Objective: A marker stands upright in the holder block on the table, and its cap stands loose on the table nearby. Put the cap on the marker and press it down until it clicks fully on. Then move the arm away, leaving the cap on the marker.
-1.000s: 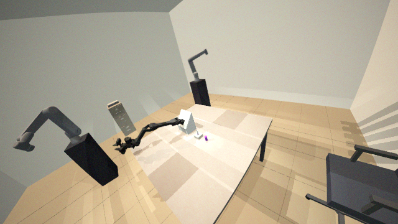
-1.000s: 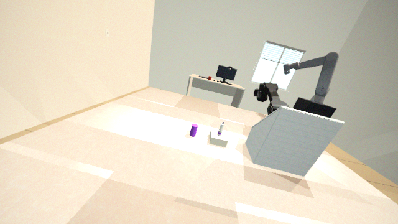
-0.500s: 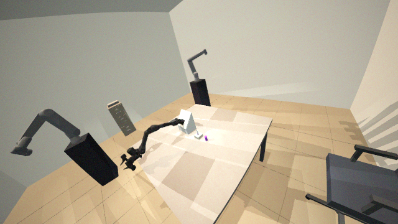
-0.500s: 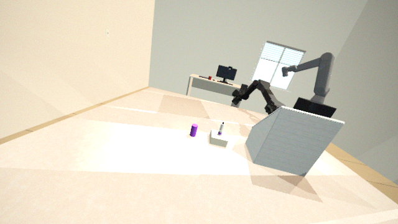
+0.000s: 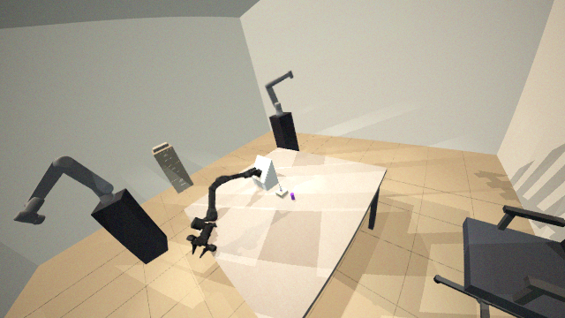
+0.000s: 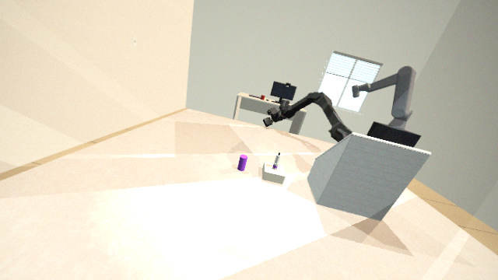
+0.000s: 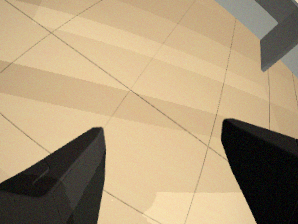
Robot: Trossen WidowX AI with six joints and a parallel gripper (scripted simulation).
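Now: the purple cap 60 mm ahead of my gripper tip, 740 mm to the left of it and 10 mm below it. The rest, counted from my gripper tip: white holder block: 50 mm behind, 720 mm to the left, 20 mm below.
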